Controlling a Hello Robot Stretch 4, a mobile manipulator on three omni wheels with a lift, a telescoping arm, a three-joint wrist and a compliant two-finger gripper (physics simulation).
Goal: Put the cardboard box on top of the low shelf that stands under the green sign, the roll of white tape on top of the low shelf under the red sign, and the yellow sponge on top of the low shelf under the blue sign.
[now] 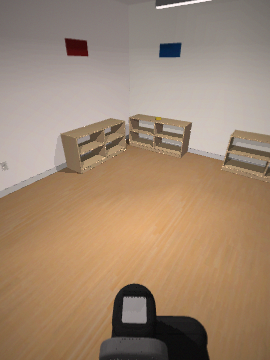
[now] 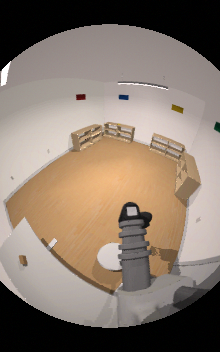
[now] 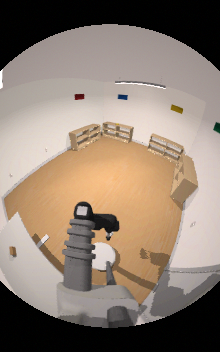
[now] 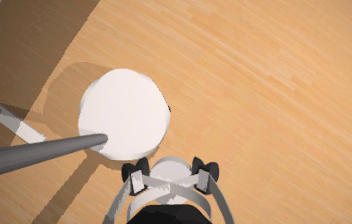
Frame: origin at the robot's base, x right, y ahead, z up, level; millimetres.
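Seen in the pictures: gripper, fingertip midpoint: [image 4: 169, 169]; robot's base at its link origin: [image 2: 112, 255] [image 3: 100, 255] [image 4: 129, 116].
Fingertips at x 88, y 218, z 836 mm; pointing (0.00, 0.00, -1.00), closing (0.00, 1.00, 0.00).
Offsets run from my fingertips to a thing's middle. "*": to the spot under its first point. Level surfaces: height alone.
My gripper [image 3: 109, 235] [image 4: 169, 169] is shut on the roll of white tape @(dx +8, dy +2, dz +18 mm) [image 4: 171, 168], a pale disc between the fingertips, above the floor beside my round white base. The yellow sponge [image 1: 158, 118] lies on top of the low shelf @(dz -253 mm) [image 1: 176, 122] under the blue sign [image 1: 170, 50]. The low shelf [image 1: 72, 152] [image 2: 75, 141] under the red sign [image 1: 76, 47] [image 2: 80, 97] stands left of the corner. The cardboard box @(dx -947, dy -410, dz -118 mm) [image 2: 22, 260] [image 3: 12, 251] lies on the table at the lower left. The low shelf @(* dx +1494, dy +736, dz -429 mm) [image 2: 188, 184] [image 3: 185, 185] under the green sign [image 2: 217, 127] [image 3: 217, 127] stands at the right.
The white table @(dz -143 mm) [image 2: 29, 240] [image 3: 22, 232] is at the lower left, with a white piece [image 2: 52, 243] [image 3: 44, 241] near its edge. Another low shelf [image 1: 252, 134] stands under the yellow sign [image 2: 177, 108] [image 3: 176, 108]. Wooden floor @(dz -863 mm) [image 1: 135, 215] lies between me and the shelves.
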